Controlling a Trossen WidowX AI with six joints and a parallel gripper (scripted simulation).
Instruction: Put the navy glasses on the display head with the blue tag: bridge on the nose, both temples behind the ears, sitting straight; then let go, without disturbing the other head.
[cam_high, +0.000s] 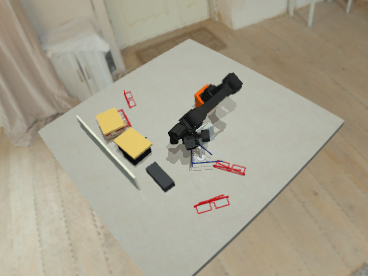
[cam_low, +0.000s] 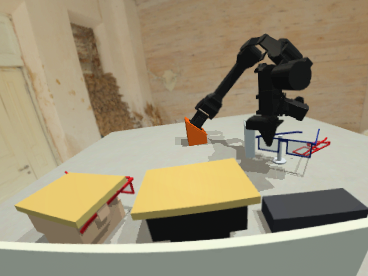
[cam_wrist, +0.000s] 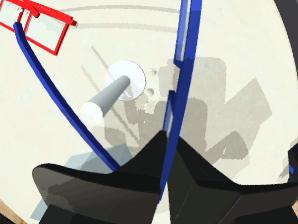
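The small white post lies 10 mm behind my gripper tip, 40 mm to the left of it and 40 mm below it. Round my gripper tip: white board 290 mm ahead, 360 mm to the right, 10 mm below; dark case 200 mm ahead, 30 mm to the right, 50 mm below; white block 110 mm behind, 10 mm to the right, 10 mm below.
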